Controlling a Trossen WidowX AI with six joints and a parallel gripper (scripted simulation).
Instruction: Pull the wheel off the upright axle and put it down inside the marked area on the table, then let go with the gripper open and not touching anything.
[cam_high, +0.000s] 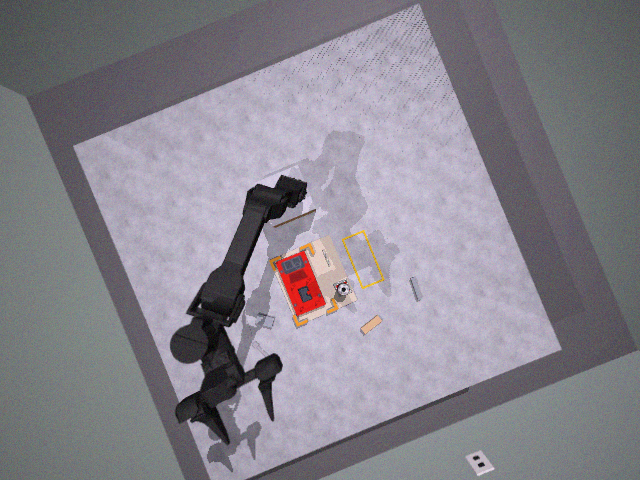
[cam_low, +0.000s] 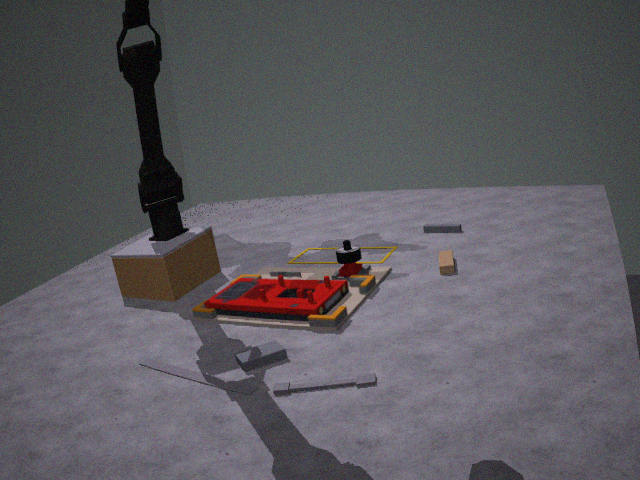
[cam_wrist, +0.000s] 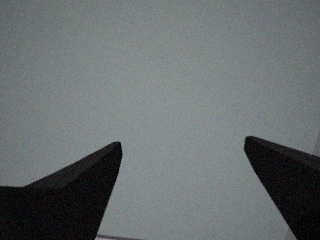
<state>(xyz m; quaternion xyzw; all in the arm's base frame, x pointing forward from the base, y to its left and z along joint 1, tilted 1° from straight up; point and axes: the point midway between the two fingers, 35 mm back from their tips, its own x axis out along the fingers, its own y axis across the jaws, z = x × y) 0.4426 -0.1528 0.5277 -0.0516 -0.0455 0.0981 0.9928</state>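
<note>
Now: gripper tip 110 mm past the wheel, 240 mm to the right of it and 590 mm above it. The rest, counted from my gripper tip: thin strip: 130 mm behind, 130 mm to the right, 620 mm below; then tan block: 30 mm ahead, 300 mm to the left, 620 mm below.
</note>
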